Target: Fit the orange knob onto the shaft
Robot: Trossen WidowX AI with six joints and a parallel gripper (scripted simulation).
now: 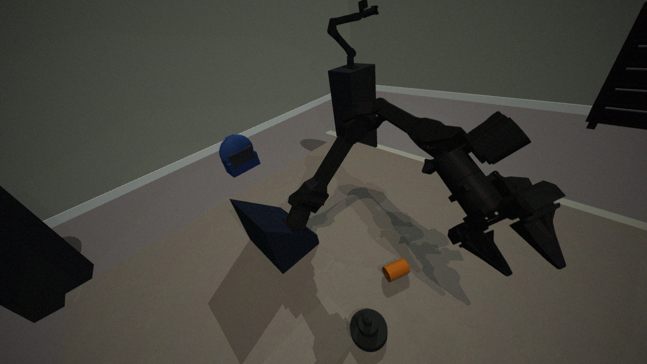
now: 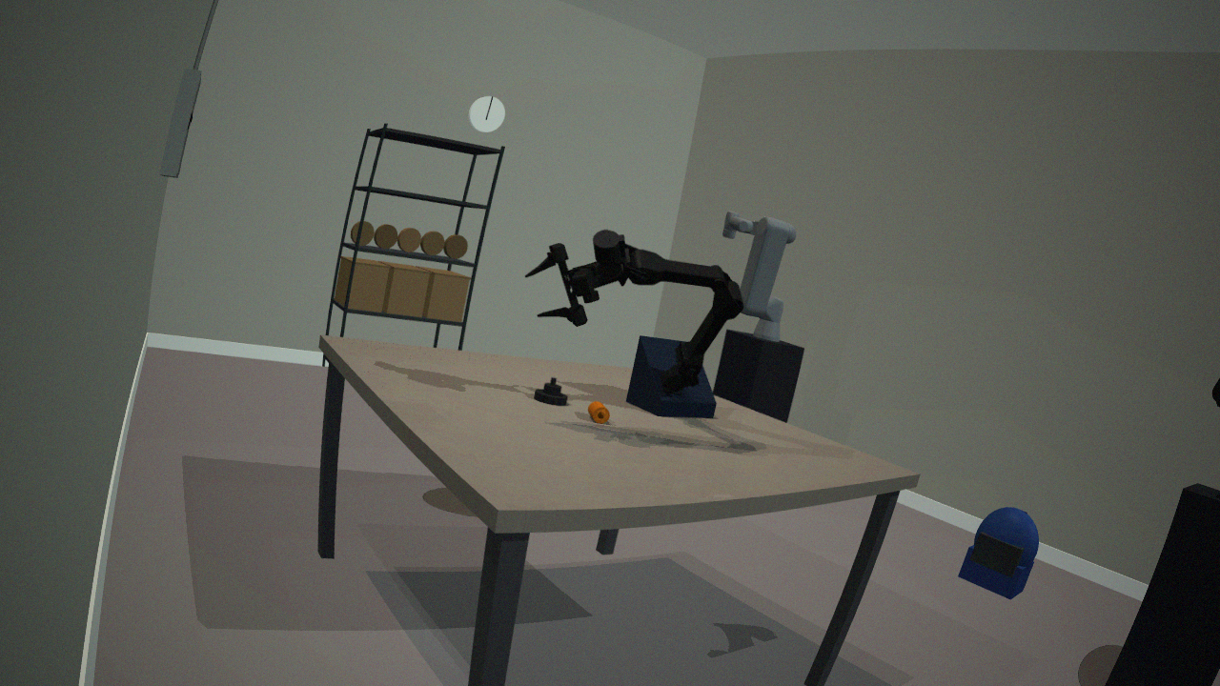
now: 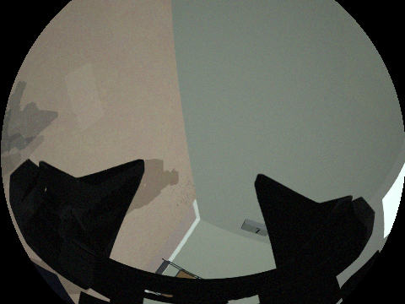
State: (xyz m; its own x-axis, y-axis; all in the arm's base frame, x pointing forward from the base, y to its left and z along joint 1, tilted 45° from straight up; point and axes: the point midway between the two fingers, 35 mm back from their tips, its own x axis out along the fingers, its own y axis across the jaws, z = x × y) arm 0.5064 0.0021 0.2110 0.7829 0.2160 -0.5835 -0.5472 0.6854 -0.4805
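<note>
The orange knob is 230 mm behind my gripper tip and 250 mm below it. Round my gripper tip: round dark pedestal 180 mm behind, 160 mm to the right, 240 mm below.
</note>
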